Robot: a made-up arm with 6 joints.
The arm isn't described. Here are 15 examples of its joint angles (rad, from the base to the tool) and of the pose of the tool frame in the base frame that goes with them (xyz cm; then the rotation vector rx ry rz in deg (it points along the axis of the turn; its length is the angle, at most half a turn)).
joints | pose
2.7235 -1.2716 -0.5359 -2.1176 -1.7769 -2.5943 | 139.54 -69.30 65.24 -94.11 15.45 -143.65
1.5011 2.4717 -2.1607 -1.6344 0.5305 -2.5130 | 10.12 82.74 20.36 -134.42 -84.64 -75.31
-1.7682 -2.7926 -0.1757 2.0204 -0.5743 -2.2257 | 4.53 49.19 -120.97 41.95 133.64 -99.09
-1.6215 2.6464 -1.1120 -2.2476 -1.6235 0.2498 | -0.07 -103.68 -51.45 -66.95 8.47 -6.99
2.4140 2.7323 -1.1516 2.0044 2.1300 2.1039 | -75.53 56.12 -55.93 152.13 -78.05 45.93
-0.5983 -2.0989 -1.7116 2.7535 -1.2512 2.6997 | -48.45 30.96 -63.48 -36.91 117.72 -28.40
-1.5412 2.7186 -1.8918 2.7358 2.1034 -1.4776 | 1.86 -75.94 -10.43 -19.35 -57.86 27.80
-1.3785 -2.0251 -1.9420 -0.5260 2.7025 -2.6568 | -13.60 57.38 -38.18 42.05 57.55 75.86
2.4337 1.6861 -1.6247 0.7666 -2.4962 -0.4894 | -80.94 70.01 78.17 141.42 60.23 -88.32
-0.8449 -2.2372 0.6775 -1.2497 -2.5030 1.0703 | -90.77 103.31 -25.11 148.24 32.43 -40.64
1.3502 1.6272 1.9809 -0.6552 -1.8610 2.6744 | 12.61 81.64 -24.00 45.13 165.85 -12.44
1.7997 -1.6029 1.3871 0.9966 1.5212 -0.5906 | 16.45 -110.48 102.84 24.86 -38.64 118.70
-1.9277 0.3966 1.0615 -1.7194 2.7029 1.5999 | -37.02 -86.38 146.20 13.32 19.06 55.68
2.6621 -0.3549 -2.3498 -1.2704 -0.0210 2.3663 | 53.73 -24.29 77.85 -87.12 31.82 16.12
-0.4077 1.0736 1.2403 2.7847 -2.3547 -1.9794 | 114.97 -54.19 48.57 31.24 -105.07 106.18
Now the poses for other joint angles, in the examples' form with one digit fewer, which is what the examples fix.
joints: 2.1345 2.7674 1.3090 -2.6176 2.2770 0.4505
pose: 1.1 -2.8 -96.0 -66.0 -162.4 28.7
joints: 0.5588 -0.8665 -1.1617 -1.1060 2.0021 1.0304
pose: -105.9 -75.5 85.6 156.6 -13.5 24.6
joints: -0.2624 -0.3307 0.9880 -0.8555 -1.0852 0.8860
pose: -0.6 2.3 194.2 5.3 -86.1 15.5
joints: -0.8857 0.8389 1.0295 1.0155 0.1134 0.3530
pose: 86.5 -111.7 86.5 99.4 5.0 -83.1
